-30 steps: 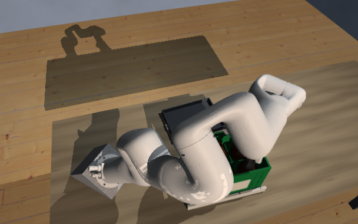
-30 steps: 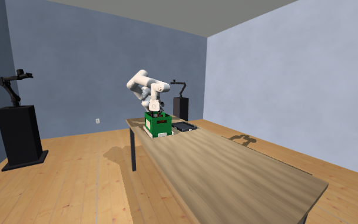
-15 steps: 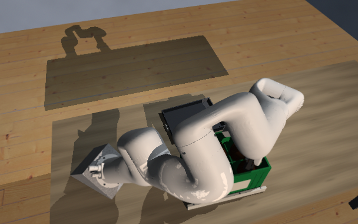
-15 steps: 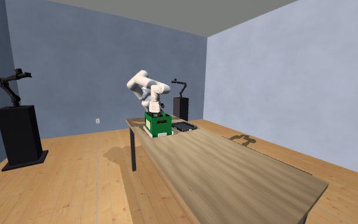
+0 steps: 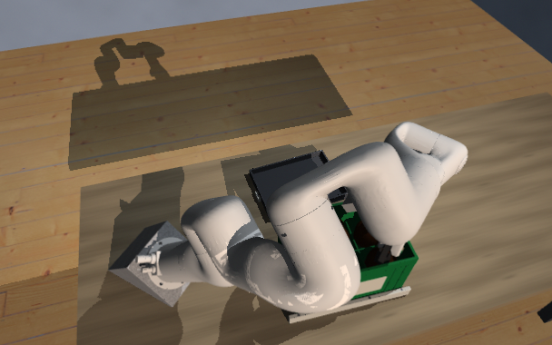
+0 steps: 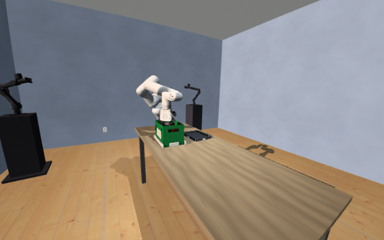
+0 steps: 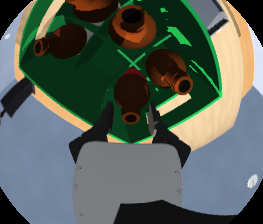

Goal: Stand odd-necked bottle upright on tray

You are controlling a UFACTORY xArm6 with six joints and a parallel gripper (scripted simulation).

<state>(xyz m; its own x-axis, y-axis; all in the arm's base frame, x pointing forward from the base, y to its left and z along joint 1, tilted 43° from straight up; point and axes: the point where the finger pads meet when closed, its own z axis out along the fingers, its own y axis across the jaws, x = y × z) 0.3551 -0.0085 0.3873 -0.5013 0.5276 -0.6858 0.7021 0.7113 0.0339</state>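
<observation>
Right now my hand is 80 mm past the green crate, 70 mm above it and 60 mm to the right of it. Round my hand: dark tray: 360 mm to the left, 150 mm below, 50 mm behind.
</observation>
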